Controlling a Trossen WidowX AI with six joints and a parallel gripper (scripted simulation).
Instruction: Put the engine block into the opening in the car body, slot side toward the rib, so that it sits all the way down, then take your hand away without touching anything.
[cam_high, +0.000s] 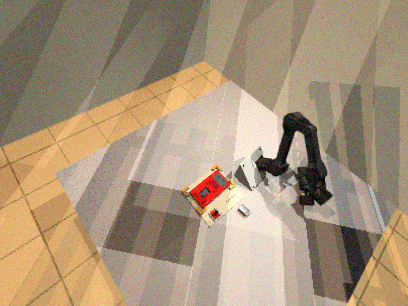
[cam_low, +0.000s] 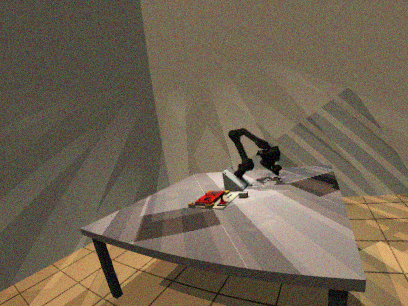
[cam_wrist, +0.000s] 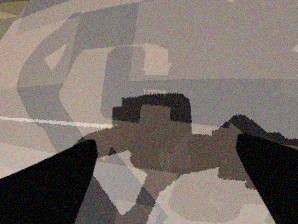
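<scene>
The engine block lies 300 mm ahead of my gripper tip, 180 mm to the right of it and 40 mm below it.
</scene>
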